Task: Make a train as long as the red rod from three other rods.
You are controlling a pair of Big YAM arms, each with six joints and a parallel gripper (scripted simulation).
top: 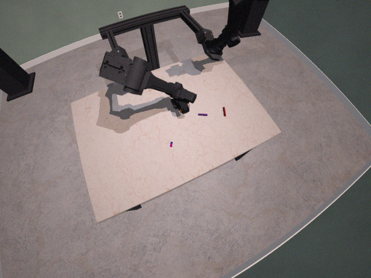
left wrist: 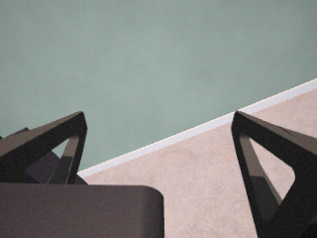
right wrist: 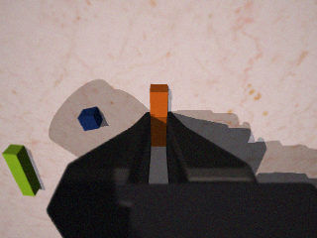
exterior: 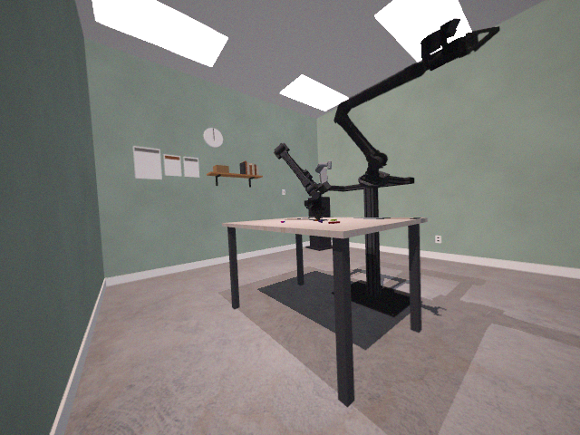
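My right hand is 1 cm short of the orange rod. From my right hand the other things lie so: purple rod: 9 cm ahead, 13 cm to the left; magenta rod: 23 cm ahead, 13 cm to the right; lime rod: 5 cm behind, 11 cm to the left.
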